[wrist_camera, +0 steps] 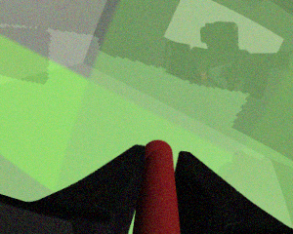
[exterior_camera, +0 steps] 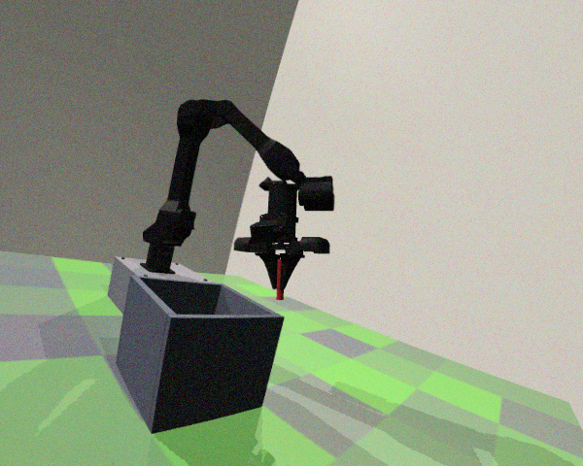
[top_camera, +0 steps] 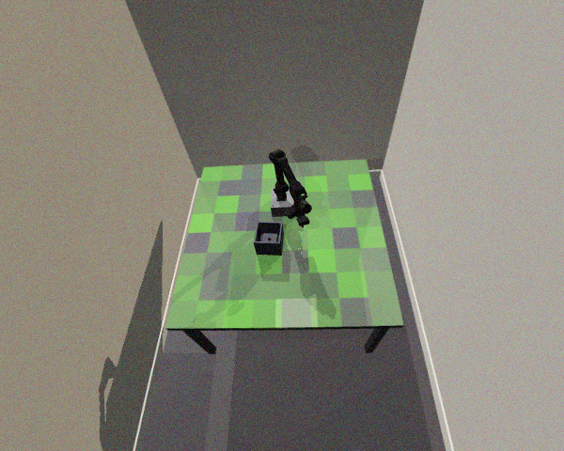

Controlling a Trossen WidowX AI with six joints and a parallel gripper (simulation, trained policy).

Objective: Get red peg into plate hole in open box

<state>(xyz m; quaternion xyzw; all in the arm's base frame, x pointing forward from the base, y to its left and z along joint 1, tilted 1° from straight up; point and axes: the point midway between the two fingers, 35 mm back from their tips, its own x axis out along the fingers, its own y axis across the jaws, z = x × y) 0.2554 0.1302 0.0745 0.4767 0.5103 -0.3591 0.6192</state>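
Right now my gripper tip is 20 cm to the left of the grey plate, 9 cm above it and 5 cm short of it. From my gripper tip the other things lie so: red peg: 2 cm above, 1 cm to the left, 1 cm behind.
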